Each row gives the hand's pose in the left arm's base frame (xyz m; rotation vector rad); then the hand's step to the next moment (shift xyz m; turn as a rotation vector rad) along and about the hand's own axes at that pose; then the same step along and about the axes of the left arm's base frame.
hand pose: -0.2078 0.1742 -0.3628 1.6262 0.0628 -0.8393
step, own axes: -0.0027 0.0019 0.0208 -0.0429 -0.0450 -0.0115
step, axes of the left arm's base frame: -0.0110 -0.0177 0.0032 -0.0477 0.0390 -0.0144
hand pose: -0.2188 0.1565 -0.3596 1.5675 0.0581 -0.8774
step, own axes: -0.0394 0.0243 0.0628 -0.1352 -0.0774 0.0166
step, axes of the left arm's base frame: -0.0462 -0.0426 0.0462 -0.1432 0.0625 0.0116
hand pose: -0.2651 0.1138 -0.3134 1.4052 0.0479 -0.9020
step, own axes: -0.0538 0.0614 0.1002 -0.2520 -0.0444 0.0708
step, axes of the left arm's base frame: -0.0491 -0.0642 0.1009 -0.2294 0.0726 0.1123
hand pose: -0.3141 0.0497 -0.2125 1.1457 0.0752 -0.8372
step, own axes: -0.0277 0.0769 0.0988 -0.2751 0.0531 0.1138
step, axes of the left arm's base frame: -0.0066 -0.0546 0.1158 -0.2004 0.0646 0.2171
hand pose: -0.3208 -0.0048 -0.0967 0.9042 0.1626 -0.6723
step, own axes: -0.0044 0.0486 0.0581 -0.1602 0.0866 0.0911
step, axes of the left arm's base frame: 0.0175 -0.0217 0.0706 -0.0867 0.0425 0.1793
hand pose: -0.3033 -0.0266 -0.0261 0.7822 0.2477 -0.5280
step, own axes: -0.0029 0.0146 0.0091 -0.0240 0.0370 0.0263
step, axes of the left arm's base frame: 0.0056 0.0030 0.0162 0.0002 0.0114 0.0501
